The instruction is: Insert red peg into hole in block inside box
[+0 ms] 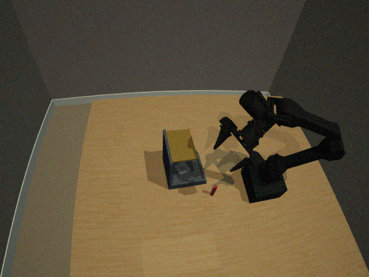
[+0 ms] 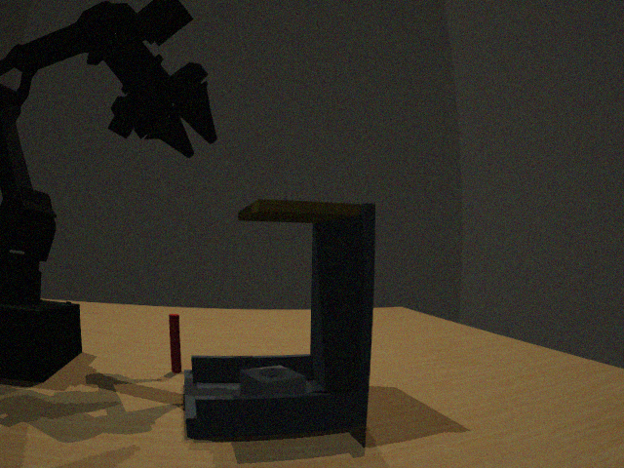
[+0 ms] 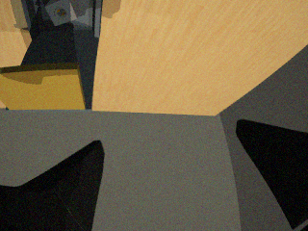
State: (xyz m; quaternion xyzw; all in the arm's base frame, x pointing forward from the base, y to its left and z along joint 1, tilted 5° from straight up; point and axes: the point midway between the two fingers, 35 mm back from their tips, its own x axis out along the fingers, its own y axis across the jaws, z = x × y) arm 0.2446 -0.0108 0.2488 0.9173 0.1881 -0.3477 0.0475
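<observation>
My gripper tip is now 30 mm past the red peg, 10 mm to the left of it and 260 mm above it. The rest, counted from my gripper tip: back wall (160 mm ahead, 130 mm to the right, 190 mm below); yellow roof (100 mm ahead, 130 mm to the right, 90 mm below).
</observation>
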